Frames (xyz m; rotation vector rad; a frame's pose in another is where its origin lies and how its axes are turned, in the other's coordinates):
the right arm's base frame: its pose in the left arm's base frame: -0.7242 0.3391 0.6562 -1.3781 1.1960 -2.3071
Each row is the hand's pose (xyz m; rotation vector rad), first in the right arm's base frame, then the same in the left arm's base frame.
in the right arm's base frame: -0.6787 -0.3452 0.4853 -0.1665 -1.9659 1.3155
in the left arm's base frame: 0.1147 0.6650 0.5829 -1.2675 0.8086 0.3154
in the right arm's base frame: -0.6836 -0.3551 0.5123 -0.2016 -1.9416 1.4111
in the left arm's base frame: 0.1414 0.6595 0.5933 -1.1907 0.8492 0.3466
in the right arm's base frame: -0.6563 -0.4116 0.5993 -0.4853 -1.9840 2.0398
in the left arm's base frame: 0.2093 0.6350 0.6726 -0.7068 0.9592 0.7758
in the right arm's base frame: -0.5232 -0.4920 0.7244 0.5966 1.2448 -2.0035
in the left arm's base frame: 0.2557 0.5492 0.8467 0.1740 0.7963 1.5069
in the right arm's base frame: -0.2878 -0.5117 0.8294 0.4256 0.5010 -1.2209
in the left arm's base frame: 0.2165 0.3800 1.0383 0.9941 0.2088 2.1699
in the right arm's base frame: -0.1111 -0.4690 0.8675 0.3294 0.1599 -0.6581
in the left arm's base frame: 0.1415 0.2374 1.1307 1.4261 -0.3187 2.5189
